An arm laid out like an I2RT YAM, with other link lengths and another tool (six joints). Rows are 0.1 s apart.
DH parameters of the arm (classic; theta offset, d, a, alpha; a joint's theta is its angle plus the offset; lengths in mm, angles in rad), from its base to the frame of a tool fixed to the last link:
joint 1: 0 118.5 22.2 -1.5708
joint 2: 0 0 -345.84 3.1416
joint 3: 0.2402 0 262.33 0
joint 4: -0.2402 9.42 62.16 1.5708
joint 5: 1.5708 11.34 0 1.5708
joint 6: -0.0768 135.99 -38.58 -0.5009
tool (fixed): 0 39.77 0 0
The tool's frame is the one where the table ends.
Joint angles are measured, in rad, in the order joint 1, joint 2, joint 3, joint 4, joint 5, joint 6. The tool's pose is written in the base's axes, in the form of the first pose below.
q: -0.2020 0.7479 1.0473 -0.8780 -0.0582 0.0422
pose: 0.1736, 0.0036, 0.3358, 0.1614, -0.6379, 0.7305, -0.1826
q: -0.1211 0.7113 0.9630 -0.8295 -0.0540 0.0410
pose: 0.1707, 0.0171, 0.3155, 0.1674, -0.6662, 0.7047, -0.1775
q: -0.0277 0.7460 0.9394 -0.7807 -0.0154 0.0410
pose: 0.1829, 0.0260, 0.3082, 0.1621, -0.6901, 0.6831, -0.1758
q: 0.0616 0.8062 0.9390 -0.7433 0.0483 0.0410
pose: 0.1995, 0.0325, 0.3031, 0.1450, -0.7073, 0.6688, -0.1774
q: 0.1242 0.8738 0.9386 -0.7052 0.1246 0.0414
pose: 0.2184, 0.0343, 0.2957, 0.1198, -0.7128, 0.6661, -0.1839
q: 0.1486 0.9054 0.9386 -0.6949 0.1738 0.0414
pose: 0.2265, 0.0322, 0.2907, 0.1012, -0.7113, 0.6692, -0.1895
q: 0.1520 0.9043 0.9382 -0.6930 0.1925 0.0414
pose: 0.2270, 0.0298, 0.2910, 0.0977, -0.7076, 0.6720, -0.1953
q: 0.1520 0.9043 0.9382 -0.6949 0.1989 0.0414
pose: 0.2269, 0.0286, 0.2907, 0.0953, -0.7062, 0.6735, -0.1965
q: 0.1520 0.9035 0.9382 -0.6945 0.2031 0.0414
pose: 0.2269, 0.0279, 0.2909, 0.0947, -0.7051, 0.6743, -0.1980
